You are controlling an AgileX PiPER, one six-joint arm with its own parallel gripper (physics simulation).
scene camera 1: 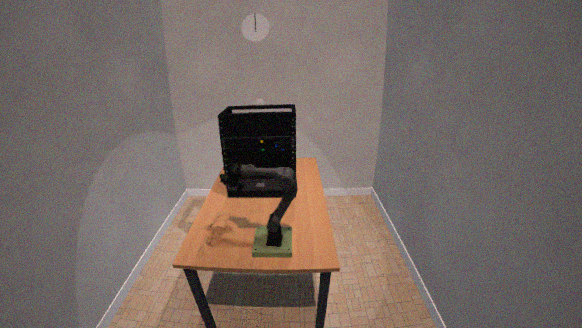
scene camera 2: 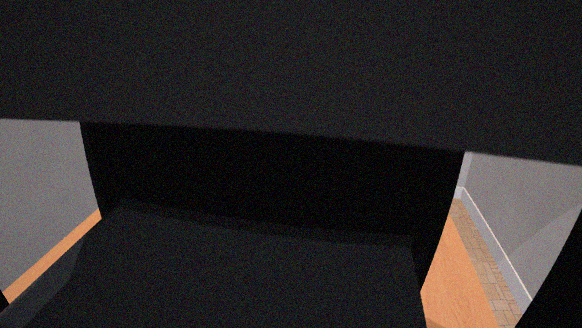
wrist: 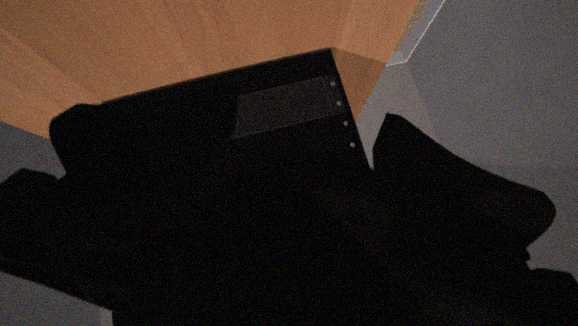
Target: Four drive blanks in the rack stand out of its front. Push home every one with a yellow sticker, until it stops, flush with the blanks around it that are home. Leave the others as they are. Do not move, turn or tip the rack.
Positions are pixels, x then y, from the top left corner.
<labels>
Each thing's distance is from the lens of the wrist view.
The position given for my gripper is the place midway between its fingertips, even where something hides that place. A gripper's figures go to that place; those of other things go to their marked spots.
my gripper (wrist: 308, 117): 0.13 m
black rack (wrist: 300, 104): 0.53 m
</labels>
